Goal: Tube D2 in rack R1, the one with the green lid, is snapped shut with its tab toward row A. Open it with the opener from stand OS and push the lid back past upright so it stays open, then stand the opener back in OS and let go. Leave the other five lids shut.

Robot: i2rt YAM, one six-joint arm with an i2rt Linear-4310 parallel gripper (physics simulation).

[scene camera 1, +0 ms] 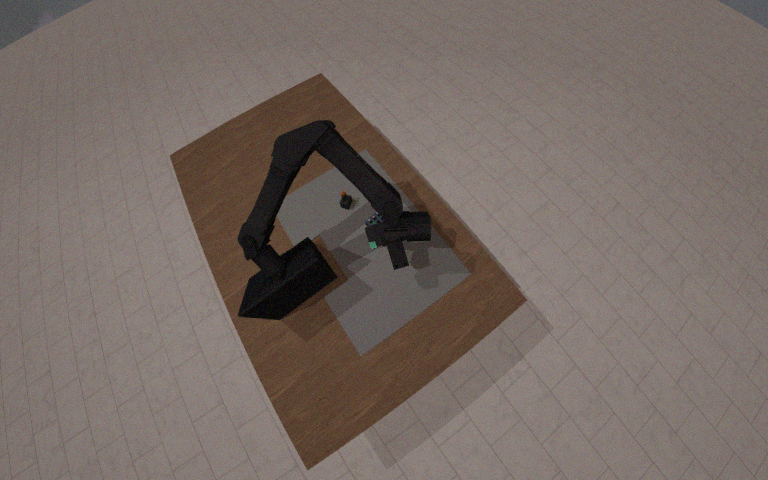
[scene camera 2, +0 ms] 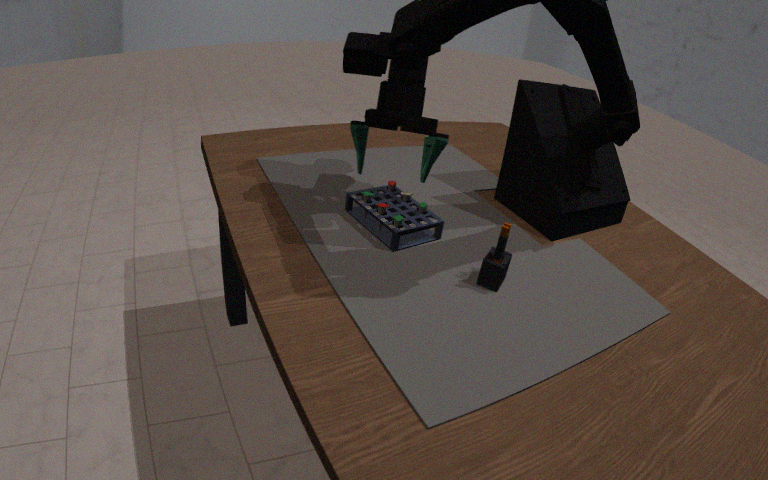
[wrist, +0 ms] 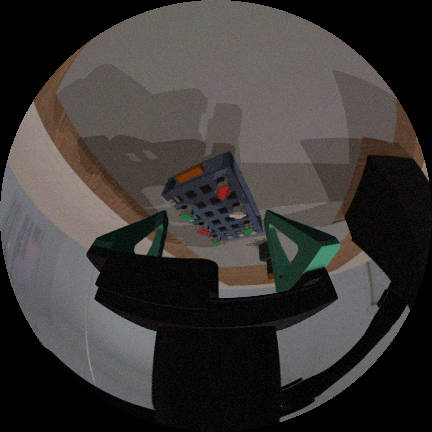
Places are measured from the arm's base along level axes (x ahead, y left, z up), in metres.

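Pixels of known places: gripper, fingertip midpoint: (scene camera 2: 391, 178) (wrist: 215, 215); arm's base, link origin: (scene camera 1: 277, 271) (scene camera 2: 580, 136).
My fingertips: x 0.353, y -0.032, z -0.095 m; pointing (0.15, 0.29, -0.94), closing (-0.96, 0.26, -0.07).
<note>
Ahead of a thing's pixels: the offset from my fingertips to its top centre. "spot": to the spot under its first point. Level surfaces: height alone.
The blue rack R1 @(0.009 m ahead, 0.035 m left, 0.015 m down) (scene camera 2: 395, 240) (wrist: 246, 189) stands on the grey mat, partly hidden by the arm in scene camera 1. Its tubes have green lids (scene camera 2: 367, 194) (scene camera 2: 422, 207) (scene camera 2: 398, 218) (wrist: 187, 217) (wrist: 248, 232), red lids @(spot: 0.035 m ahead, 0.059 m left, 0.015 m down) (scene camera 2: 383, 206) (wrist: 223, 192) and a white lid @(0.018 m back, 0.024 m left, 0.015 m down) (scene camera 2: 406, 196) (wrist: 238, 215). All look low; tabs and row letters are too small to read, so I cannot tell which green one is D2. The opener @(0.068 m back, 0.203 m left, 0.028 m up) (scene camera 2: 501, 245) (scene camera 1: 343, 194), orange-tipped, stands upright in stand OS @(0.068 m back, 0.203 m left, 0.017 m down) (scene camera 2: 494, 273) (scene camera 1: 346, 202) (wrist: 264, 251). My gripper (scene camera 2: 391, 177) (wrist: 215, 215) is open and empty above the rack.
The grey mat @(0.057 m down) (scene camera 2: 509, 350) (scene camera 1: 390, 311) lies on the wooden table @(0.060 m down) (scene camera 2: 651, 384) (scene camera 1: 317, 396). The black arm base (scene camera 2: 560, 169) (scene camera 1: 288, 283) stands beside the mat. The opener's stand is apart from the rack, between it and the mat's far end in scene camera 1.
</note>
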